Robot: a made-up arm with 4 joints.
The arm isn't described. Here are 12 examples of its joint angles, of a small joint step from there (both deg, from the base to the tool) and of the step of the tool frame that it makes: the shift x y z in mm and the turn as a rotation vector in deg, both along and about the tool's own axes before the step.
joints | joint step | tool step
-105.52 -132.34 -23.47 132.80 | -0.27 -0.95 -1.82 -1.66 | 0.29 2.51 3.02 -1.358 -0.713 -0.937
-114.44 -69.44 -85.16 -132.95 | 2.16 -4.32 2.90 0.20 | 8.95 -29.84 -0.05 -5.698 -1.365 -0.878
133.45 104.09 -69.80 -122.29 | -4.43 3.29 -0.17 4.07 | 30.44 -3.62 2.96 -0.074 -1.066 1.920
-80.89 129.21 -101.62 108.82 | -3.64 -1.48 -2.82 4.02 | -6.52 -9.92 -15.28 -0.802 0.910 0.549
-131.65 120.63 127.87 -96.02 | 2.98 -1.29 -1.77 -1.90 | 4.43 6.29 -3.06 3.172 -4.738 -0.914
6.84 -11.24 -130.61 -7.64 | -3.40 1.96 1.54 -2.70 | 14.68 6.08 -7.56 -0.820 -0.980 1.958
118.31 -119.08 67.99 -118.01 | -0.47 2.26 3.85 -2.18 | 8.75 -20.49 -5.31 -4.520 -3.345 0.249
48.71 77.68 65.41 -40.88 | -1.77 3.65 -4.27 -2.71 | 7.98 -2.20 -1.97 6.080 -2.794 0.681
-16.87 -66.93 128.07 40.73 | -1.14 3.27 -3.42 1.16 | 3.49 -20.59 7.67 -0.132 2.264 5.070
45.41 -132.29 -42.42 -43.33 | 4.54 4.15 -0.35 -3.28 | 8.04 9.29 9.38 2.140 -8.680 2.503
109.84 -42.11 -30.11 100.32 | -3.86 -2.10 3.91 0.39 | 8.42 12.85 17.97 1.319 3.486 -1.116
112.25 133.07 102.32 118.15 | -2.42 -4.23 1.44 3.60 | -6.27 28.40 15.98 4.886 4.424 -2.418
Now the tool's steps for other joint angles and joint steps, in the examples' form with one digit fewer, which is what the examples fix.
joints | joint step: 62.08 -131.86 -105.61 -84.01 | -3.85 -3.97 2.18 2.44
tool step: -19.0 -21.8 8.8 -4.24 4.13 -5.11
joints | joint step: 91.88 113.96 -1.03 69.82 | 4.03 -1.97 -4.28 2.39
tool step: 10.1 21.3 10.6 -6.70 4.56 -1.50
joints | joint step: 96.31 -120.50 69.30 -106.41 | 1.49 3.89 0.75 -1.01
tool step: 7.6 -8.4 -3.1 -1.23 -1.13 -3.91
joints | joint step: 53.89 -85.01 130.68 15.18 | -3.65 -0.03 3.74 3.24
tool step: -9.1 -4.2 -6.3 3.32 0.54 -2.57
